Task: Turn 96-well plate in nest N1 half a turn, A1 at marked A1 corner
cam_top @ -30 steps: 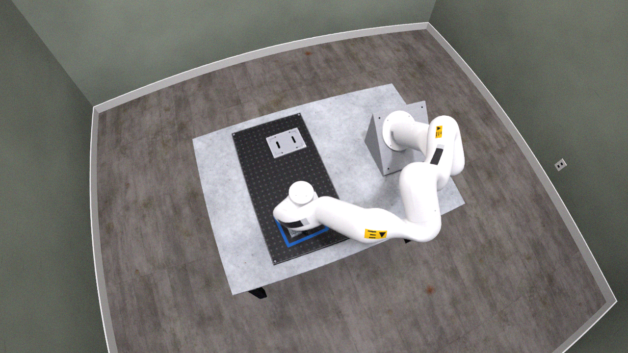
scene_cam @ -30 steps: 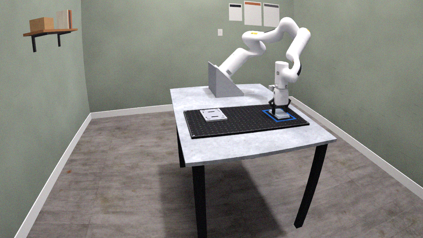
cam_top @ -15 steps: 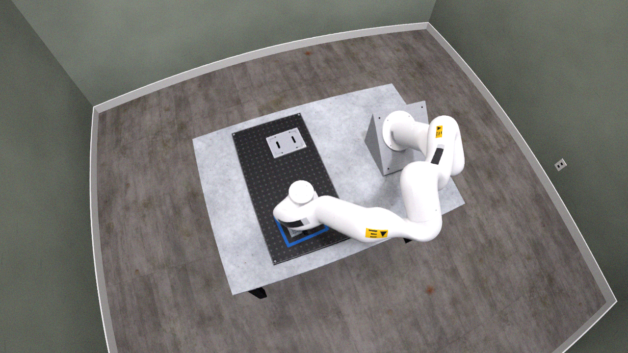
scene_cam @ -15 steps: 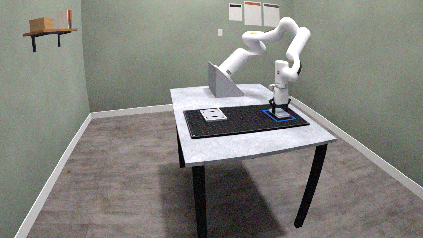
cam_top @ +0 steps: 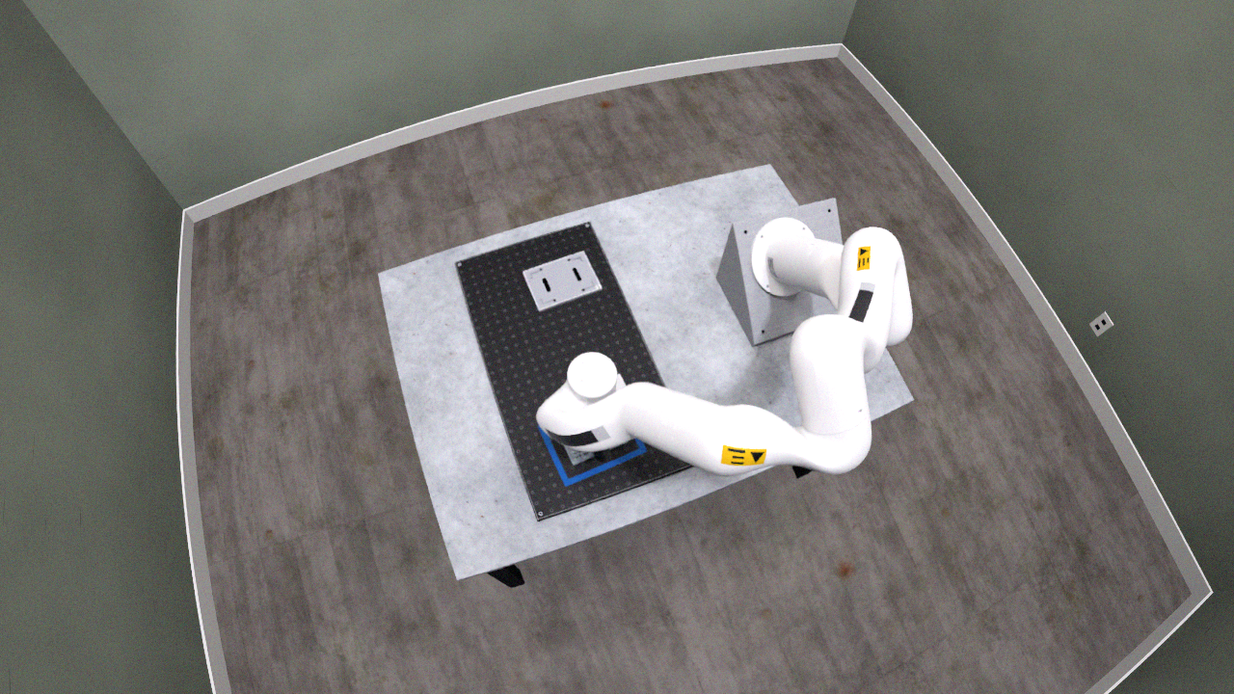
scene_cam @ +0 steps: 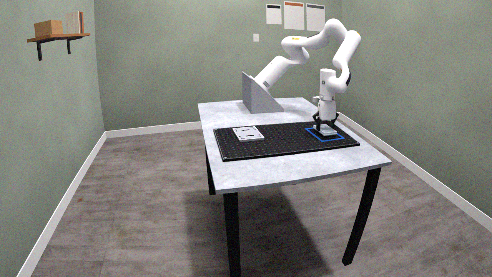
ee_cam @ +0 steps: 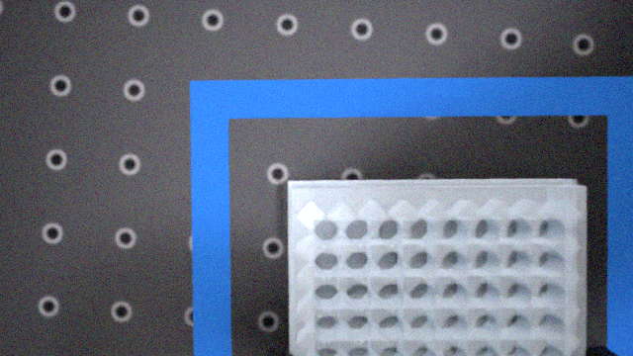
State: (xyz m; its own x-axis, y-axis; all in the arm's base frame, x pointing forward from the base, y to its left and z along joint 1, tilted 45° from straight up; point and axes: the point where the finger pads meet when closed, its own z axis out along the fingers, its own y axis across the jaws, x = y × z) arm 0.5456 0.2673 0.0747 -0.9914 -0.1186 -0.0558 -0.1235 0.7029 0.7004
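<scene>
My gripper is now 410 mm to the left of the slotted fixture plate, 50 mm past it and 30 mm above it. The rest, counted from my hand: 96-well plate (10 mm below).
</scene>
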